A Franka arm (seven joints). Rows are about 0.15 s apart.
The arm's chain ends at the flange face. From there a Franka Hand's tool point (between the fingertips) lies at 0.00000 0.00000 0.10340 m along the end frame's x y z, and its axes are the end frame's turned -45 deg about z.
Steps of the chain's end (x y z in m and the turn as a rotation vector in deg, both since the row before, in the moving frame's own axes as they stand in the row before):
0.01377, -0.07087, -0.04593, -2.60, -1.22, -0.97
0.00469, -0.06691, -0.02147, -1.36, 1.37, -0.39
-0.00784, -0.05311, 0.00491, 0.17, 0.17, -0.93
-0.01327, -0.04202, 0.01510, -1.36, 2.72, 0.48
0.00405, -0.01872, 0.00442, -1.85, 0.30, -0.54
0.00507, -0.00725, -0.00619, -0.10, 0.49, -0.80
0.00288, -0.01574, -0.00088, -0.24, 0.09, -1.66
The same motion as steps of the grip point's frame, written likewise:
0.05499, -0.03857, -0.04606, -0.98, -2.70, -0.97
0.05065, -0.04051, -0.02153, -1.93, 0.01, -0.39
0.03244, -0.04310, 0.00491, 0.00, 0.24, -0.93
0.02204, -0.03388, 0.01495, -2.88, 0.96, 0.48
0.01414, -0.00762, 0.00436, -1.52, -1.10, -0.54
0.00921, -0.00079, -0.00619, -0.42, 0.28, -0.80
0.01298, -0.00867, -0.00088, -0.23, -0.11, -1.66

